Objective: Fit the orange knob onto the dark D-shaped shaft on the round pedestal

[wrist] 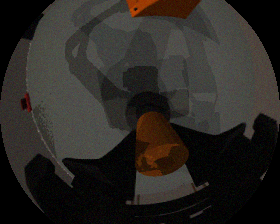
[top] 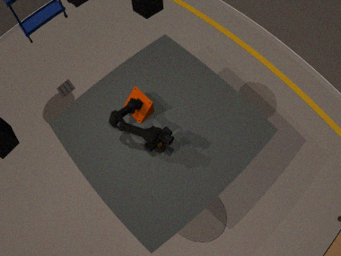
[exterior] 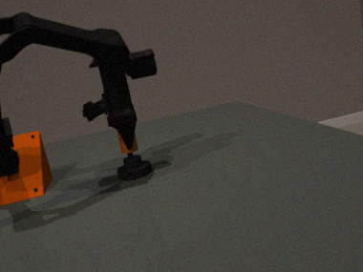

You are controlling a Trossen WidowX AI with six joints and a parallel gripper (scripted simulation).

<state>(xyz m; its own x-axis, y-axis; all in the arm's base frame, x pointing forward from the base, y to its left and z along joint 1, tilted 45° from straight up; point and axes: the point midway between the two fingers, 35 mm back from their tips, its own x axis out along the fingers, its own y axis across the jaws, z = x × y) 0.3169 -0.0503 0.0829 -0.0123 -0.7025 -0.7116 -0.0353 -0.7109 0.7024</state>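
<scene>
Right now the knob is 20 mm above my gripper tip. The rest, counted from my gripper tip: dark pedestal (40 mm below).
</scene>
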